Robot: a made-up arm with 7 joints. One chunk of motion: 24 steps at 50 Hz.
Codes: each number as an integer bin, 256 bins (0 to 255) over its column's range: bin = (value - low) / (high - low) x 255, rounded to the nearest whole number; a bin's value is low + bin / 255 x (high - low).
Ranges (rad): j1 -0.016..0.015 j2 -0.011..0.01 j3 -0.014..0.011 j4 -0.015..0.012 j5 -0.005..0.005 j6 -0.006..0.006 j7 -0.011..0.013
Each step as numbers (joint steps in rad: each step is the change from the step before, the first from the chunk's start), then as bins.
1 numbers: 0.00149 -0.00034 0.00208 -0.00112 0.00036 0.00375 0.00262
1 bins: 144 129 164 131 137 207 145
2 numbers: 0.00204 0.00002 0.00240 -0.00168 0.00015 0.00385 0.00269
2 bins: 148 134 167 126 131 209 145
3 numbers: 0.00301 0.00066 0.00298 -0.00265 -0.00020 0.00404 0.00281
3 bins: 156 142 173 117 122 213 147
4 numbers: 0.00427 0.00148 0.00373 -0.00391 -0.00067 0.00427 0.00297
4 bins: 167 152 181 105 110 218 148
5 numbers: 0.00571 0.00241 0.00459 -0.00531 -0.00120 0.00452 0.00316
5 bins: 179 163 190 92 97 224 150
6 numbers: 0.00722 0.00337 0.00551 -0.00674 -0.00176 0.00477 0.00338
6 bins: 191 174 199 78 83 229 153
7 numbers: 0.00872 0.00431 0.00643 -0.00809 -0.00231 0.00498 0.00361
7 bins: 203 186 208 65 69 233 155
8 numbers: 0.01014 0.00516 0.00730 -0.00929 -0.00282 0.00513 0.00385
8 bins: 215 196 217 54 56 237 158
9 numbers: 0.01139 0.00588 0.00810 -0.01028 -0.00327 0.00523 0.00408
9 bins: 225 205 225 45 44 239 160
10 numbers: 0.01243 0.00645 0.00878 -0.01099 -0.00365 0.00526 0.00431
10 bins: 234 212 232 38 34 239 163
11 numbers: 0.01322 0.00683 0.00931 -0.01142 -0.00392 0.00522 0.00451
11 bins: 240 217 238 34 28 238 165
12 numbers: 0.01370 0.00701 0.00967 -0.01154 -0.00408 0.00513 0.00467
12 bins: 244 219 241 33 23 237 166
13 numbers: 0.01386 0.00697 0.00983 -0.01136 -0.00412 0.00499 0.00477
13 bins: 246 218 243 34 22 234 168
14 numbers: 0.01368 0.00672 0.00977 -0.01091 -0.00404 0.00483 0.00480
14 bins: 244 215 242 39 24 230 168
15 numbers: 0.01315 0.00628 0.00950 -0.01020 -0.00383 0.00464 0.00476
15 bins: 240 210 240 45 30 226 167
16 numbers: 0.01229 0.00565 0.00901 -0.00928 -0.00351 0.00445 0.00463
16 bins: 233 202 235 54 38 222 166
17 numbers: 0.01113 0.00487 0.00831 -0.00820 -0.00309 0.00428 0.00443
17 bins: 223 193 228 64 49 218 164
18 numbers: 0.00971 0.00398 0.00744 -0.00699 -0.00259 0.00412 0.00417
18 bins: 211 182 219 76 61 215 161
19 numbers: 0.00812 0.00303 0.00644 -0.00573 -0.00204 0.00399 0.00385
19 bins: 198 170 208 88 75 212 158
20 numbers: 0.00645 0.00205 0.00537 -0.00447 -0.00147 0.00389 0.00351
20 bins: 185 158 198 99 90 210 154
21 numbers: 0.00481 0.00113 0.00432 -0.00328 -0.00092 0.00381 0.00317
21 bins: 171 147 187 111 104 208 151
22 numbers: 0.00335 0.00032 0.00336 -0.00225 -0.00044 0.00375 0.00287
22 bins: 159 137 177 120 116 207 147
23 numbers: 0.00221 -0.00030 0.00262 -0.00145 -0.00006 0.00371 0.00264
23 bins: 150 130 170 128 126 206 145
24 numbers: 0.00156 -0.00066 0.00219 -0.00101 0.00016 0.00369 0.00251
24 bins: 144 126 165 132 132 206 144
